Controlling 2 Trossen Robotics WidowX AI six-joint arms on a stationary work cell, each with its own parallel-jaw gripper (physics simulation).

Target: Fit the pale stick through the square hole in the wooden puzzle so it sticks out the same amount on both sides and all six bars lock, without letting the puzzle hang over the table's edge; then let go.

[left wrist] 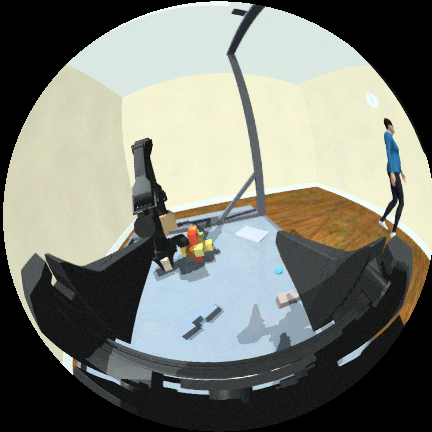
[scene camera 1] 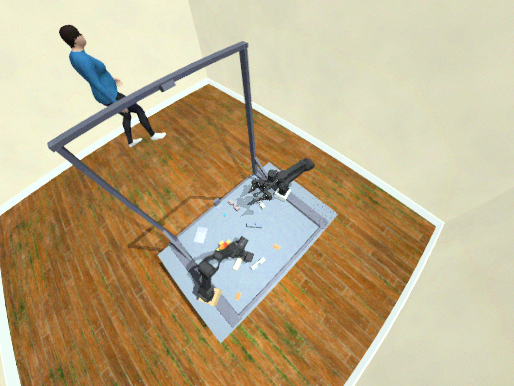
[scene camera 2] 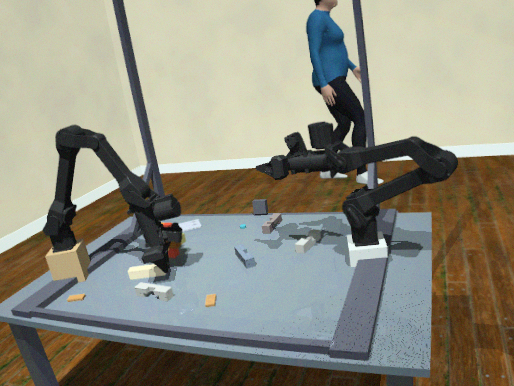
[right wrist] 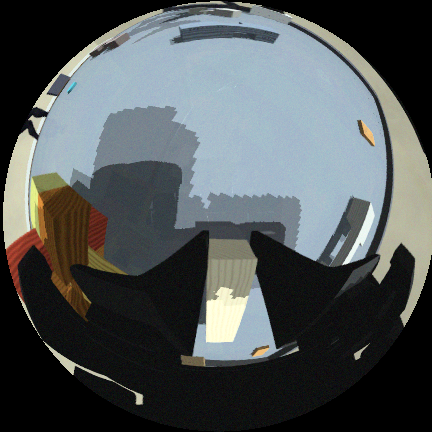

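Note:
The pale stick lies at the lower part of the table in scene camera 1, apart from the puzzle. My right gripper points down with its fingers close against both sides of the stick's near end, shut on it. The wooden puzzle, of red, orange, brown and yellow-green bars, stands beside the right gripper. Its square hole cannot be made out. The right arm partly hides it in scene camera 2. My left gripper is open and empty, high above the table.
A white notched bar lies near the stick. A blue-grey bar, a brownish bar, a light bar, two orange tiles and a cyan piece lie around the table.

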